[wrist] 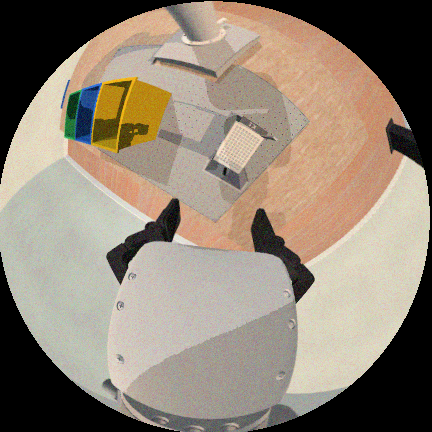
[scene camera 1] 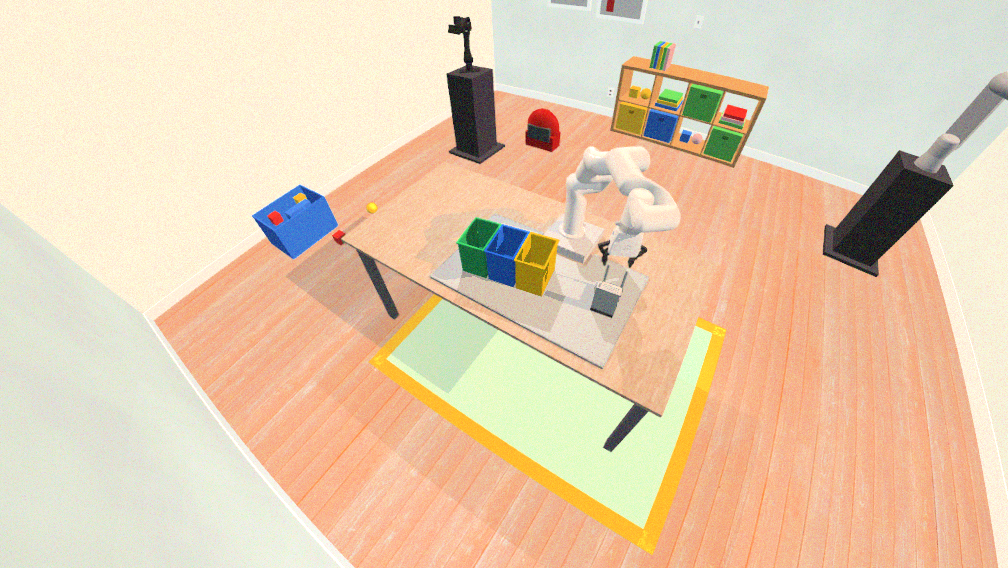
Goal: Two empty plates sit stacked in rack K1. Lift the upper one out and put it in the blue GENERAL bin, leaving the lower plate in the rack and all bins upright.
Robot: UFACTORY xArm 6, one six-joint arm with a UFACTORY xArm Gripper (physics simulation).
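Frame: origin at the arm's base, x left, y back, z up, level; metres.
Seen in the pictures: gripper, fingertip midpoint: [wrist: 216,213] [scene camera 1: 616,264]; arm's base at its link origin: [scene camera 1: 571,230].
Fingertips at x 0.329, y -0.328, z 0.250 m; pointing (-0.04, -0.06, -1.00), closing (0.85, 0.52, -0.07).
Offsets run from my fingertips to a thing's middle. Level surfaces: height alone.
The upper plate @(dx -0.006, dy +0.051, dz -0.243 m) [scene camera 1: 609,287] [wrist: 240,146] shows as a pale, gridded rectangle in the top of the grey rack K1 @(dx -0.007, dy +0.061, dz -0.208 m) [scene camera 1: 604,303] [wrist: 235,180]; the lower plate cannot be made out. The blue bin @(dx -0.451, dy -0.037, dz -0.193 m) [scene camera 1: 502,268] [wrist: 86,120] stands upright between the green bin @(dx -0.580, dy -0.064, dz -0.193 m) [scene camera 1: 476,259] [wrist: 72,112] and the yellow bin @(dx -0.322, dy -0.010, dz -0.193 m) [scene camera 1: 532,275] [wrist: 152,112], both also upright. My gripper [scene camera 1: 618,263] [wrist: 216,213] is open and empty. It hangs above the rack in the scene view, apart from it. In the wrist view the rack lies beyond the fingertips.
The bins and rack stand on a grey perforated board @(dz -0.282 m) [scene camera 1: 578,331] [wrist: 200,200] on the wooden table @(dz -0.295 m) [scene camera 1: 451,186] [wrist: 330,135]. The arm's base plate [scene camera 1: 567,246] [wrist: 230,52] is behind them. Two thin uprights rise at the rack's back. The yellow bin is the bin nearest the rack.
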